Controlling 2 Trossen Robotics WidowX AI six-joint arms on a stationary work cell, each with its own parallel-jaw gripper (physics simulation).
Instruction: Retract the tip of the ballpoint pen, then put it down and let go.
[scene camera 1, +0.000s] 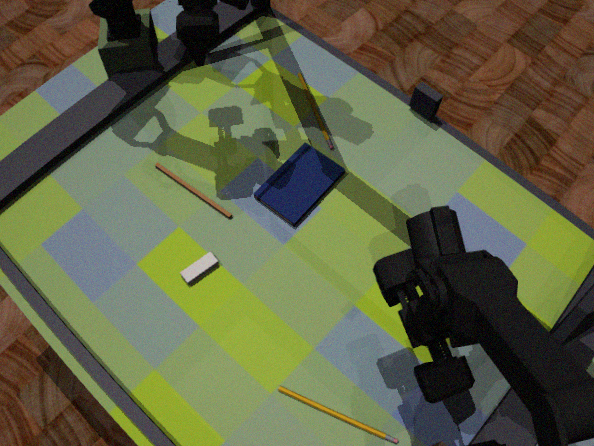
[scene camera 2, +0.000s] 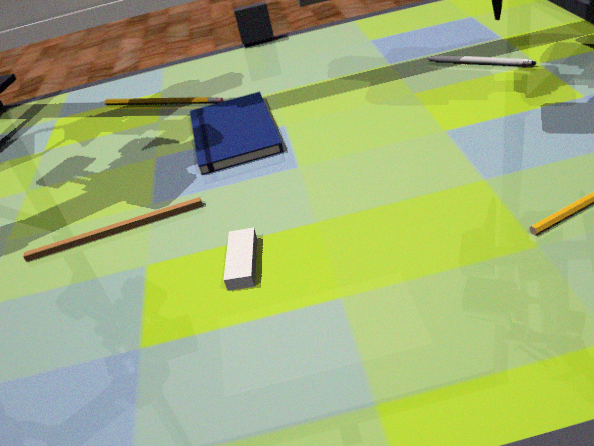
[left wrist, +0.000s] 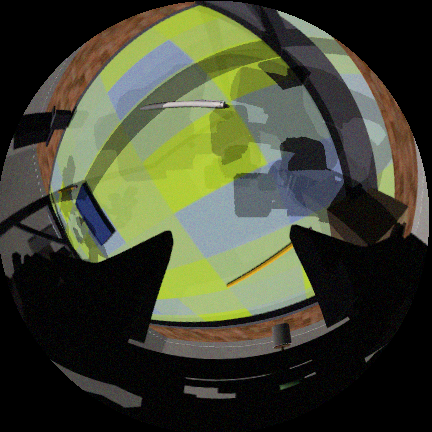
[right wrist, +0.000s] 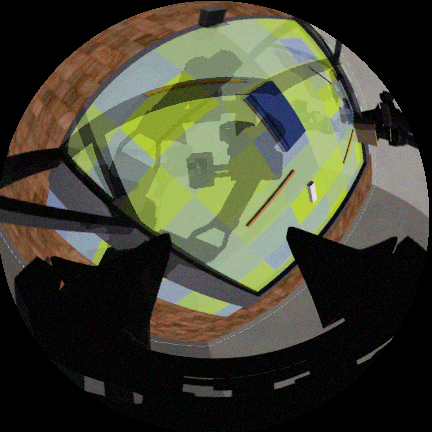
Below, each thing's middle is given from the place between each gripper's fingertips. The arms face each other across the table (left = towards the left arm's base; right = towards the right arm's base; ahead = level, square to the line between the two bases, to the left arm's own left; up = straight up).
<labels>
The brown stick (scene camera 2: 90, 236) is 11 cm ahead of my right hand, 13 cm to the left of it and 16 cm below it. Round my right hand: ballpoint pen (scene camera 2: 439, 58): 16 cm behind, 51 cm to the left, 16 cm below.
I see the ballpoint pen 150 mm behind my left hand, 90 mm below it and 40 mm to the right of it. Round my left hand: brown stick (420 mm to the right, 120 mm ahead, 90 mm below).
</labels>
